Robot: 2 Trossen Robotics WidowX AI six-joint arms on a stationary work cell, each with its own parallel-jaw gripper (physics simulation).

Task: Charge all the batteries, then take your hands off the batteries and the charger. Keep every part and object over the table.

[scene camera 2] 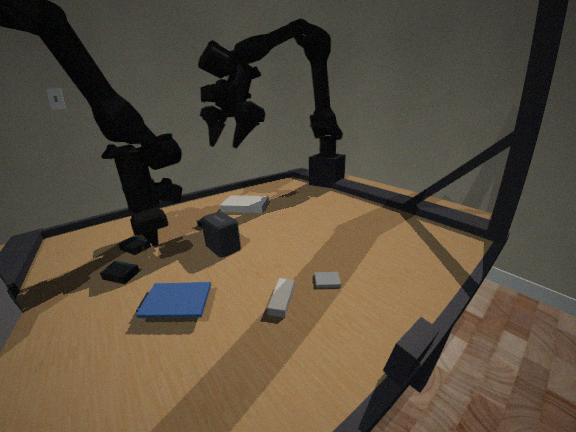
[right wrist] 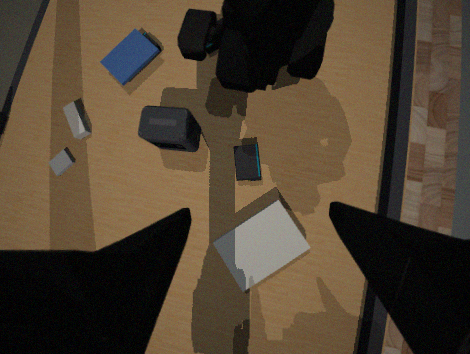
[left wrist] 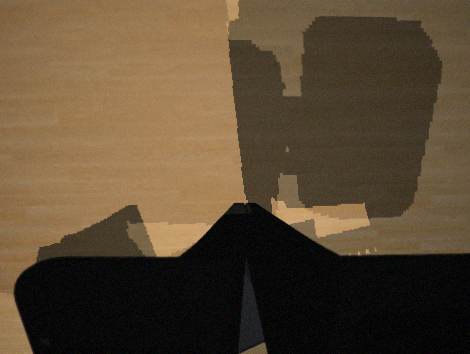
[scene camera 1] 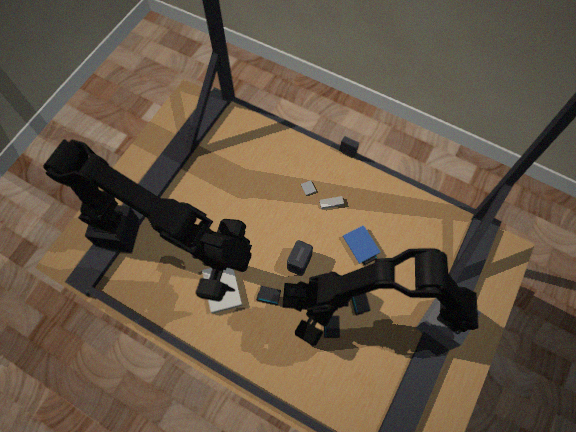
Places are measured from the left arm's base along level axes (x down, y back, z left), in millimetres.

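Where they show: left gripper, fingertip midpoint: (scene camera 2: 155, 245) (left wrist: 244, 213); right gripper, fingertip midpoint: (scene camera 2: 222, 147) (right wrist: 259, 211) (scene camera 1: 239, 272); left arm's base, origin of the base link: (scene camera 1: 454, 316); right arm's base, origin of the base link: (scene camera 2: 327, 155) (scene camera 1: 107, 221).
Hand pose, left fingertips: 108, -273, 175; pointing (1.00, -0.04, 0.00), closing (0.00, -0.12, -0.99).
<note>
Things, the pixels of their top centre, and the offset from my left fingertips, as dx, dy, dz. "spot": a spot on its surface instead.
- dark grey charger, surface spot: (scene camera 1: 299, 256) spot: -64, -130, -77
- blue flat pad, middle of its top: (scene camera 2: 175, 297) (right wrist: 128, 55) (scene camera 1: 361, 243) -20, -24, -225
- small dark cube, middle of its top: (scene camera 2: 417, 334) (scene camera 1: 349, 142) -57, -230, -455
The dark grey charger (scene camera 1: 299, 256) stands mid-table; it also shows in scene camera 2 (scene camera 2: 220, 232) and the right wrist view (right wrist: 170, 128). Three small dark batteries with cyan edges lie on the table: one (scene camera 1: 268, 295) left of my left arm, one (scene camera 1: 360, 303) under that arm, one (scene camera 1: 332, 327) right beside my left gripper (scene camera 1: 309, 332). That gripper is shut and empty, low at the table (scene camera 2: 150, 229); its closed fingertips (left wrist: 242, 207) show over bare wood. My right gripper (scene camera 1: 211, 289) (scene camera 2: 228, 129) is open and empty, high above the table.
A white flat box (scene camera 1: 224, 291) lies under my right gripper. A blue flat pad (scene camera 1: 361, 243) lies right of the charger. Two small grey blocks (scene camera 1: 309, 188) (scene camera 1: 332, 202) lie farther back. A dark frame rims the table, with a small dark cube (scene camera 1: 349, 146) on its far rail.
</note>
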